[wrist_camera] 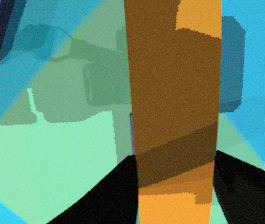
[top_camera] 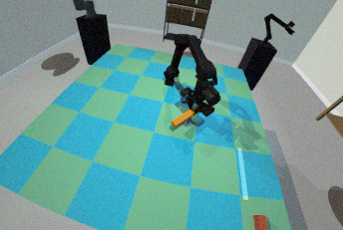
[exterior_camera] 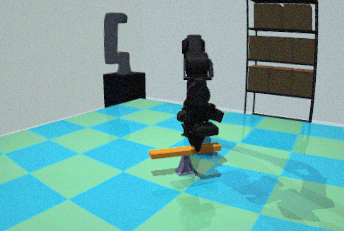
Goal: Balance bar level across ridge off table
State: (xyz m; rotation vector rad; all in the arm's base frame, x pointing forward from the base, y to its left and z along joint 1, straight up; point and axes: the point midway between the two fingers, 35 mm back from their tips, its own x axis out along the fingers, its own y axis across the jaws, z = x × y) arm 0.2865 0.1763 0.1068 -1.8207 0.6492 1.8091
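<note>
Now: the orange bar 2 cm to the right of my gripper tip and 2 cm ahead of it. Also, from my gripper tip: red block: 45 cm ahead, 32 cm to the left, 6 cm below; small blue block: 14 cm behind, 6 cm below, 4 cm to the right; purple ridge: 4 cm below, 2 cm to the right, 2 cm ahead.
</note>
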